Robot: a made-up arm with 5 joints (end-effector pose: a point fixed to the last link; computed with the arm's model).
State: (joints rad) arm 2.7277 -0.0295 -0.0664 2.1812 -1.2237
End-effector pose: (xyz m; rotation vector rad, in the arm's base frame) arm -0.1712 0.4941 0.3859 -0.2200 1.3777 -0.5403
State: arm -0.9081 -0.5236 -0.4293 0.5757 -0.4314
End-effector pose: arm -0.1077 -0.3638 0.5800 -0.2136 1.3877 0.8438
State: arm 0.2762 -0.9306 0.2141 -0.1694 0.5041
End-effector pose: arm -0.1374 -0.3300 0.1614 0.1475 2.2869 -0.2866
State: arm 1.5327 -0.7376 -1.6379 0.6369 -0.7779
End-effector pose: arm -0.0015 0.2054 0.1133 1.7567 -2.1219 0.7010
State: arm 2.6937 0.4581 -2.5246 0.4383 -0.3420
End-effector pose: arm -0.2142 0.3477 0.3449 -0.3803 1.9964 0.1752
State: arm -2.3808 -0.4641 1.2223 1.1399 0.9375
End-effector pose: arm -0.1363 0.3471 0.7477 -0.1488 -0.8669 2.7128
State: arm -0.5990 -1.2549 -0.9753 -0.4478 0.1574
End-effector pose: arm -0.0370 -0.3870 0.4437 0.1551 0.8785 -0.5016
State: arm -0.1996 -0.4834 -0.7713 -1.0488 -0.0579
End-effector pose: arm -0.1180 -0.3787 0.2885 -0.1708 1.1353 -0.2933
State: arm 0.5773 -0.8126 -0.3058 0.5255 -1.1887
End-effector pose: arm -0.0887 -0.1617 0.0147 1.2073 -0.2177 1.2083
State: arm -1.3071 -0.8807 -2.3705 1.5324 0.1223
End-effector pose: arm 0.0243 -0.1011 0.6484 -0.7988 0.2525 2.5407
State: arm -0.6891 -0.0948 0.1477 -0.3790 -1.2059
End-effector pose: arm -0.1183 -0.4194 0.5829 -1.0277 1.1805 0.9066
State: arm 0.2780 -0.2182 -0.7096 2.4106 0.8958
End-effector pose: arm -0.1328 -0.2375 0.1122 0.5394 -0.1115 -3.0880
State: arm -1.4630 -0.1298 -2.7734 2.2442 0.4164
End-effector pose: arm -0.1375 -0.0210 0.6745 0.2672 0.3670 -2.7895
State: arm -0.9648 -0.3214 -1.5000 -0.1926 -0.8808
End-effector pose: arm -0.0713 -0.2834 0.5356 -0.0617 0.3437 1.2445
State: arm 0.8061 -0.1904 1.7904 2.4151 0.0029
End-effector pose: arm -0.1663 -0.2265 0.0829 -1.3524 -2.1611 -1.7117
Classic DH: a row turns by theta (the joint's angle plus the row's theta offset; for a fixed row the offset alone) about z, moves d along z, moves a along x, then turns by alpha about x. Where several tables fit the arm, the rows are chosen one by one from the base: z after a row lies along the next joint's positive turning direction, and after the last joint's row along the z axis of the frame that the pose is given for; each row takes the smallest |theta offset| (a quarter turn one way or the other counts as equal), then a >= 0, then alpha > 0; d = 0 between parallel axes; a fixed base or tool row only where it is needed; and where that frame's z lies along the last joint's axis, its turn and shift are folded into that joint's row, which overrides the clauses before.
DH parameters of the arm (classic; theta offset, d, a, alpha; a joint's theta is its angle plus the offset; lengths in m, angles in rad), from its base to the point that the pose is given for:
base (fixed): 1.5708 0.403 0.049 1.5708
joint 1: 0 -0.08 -0.452 -1.5708
joint 2: 0 -0.097 0.076 -1.5708
joint 3: 1.2052 -0.0127 0.0295 2.2848
joint 4: -0.3284 -0.1228 0.0108 -2.1274
joint 5: 0.4335 -0.0321 0.0088 2.0194
tool (fixed): 0.4677 -0.0227 0 0

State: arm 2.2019 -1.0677 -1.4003 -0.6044 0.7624
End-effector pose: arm -0.0208 0.4147 0.2350 -2.4062 -0.9940 -1.5334
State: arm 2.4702 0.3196 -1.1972 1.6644 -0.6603
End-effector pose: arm -0.2018 0.4339 0.3297 0.2708 2.0239 -0.5329
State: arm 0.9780 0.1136 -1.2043 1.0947 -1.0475
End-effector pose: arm -0.1644 0.0271 0.0362 -1.3167 1.4703 -1.8689
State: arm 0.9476 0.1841 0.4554 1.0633 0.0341
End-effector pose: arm -0.1321 -0.1258 -0.0870 -0.0967 1.2809 2.2588
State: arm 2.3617 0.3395 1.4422 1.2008 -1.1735
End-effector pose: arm -0.1397 0.4417 0.0919 1.2037 -0.5210 2.4569
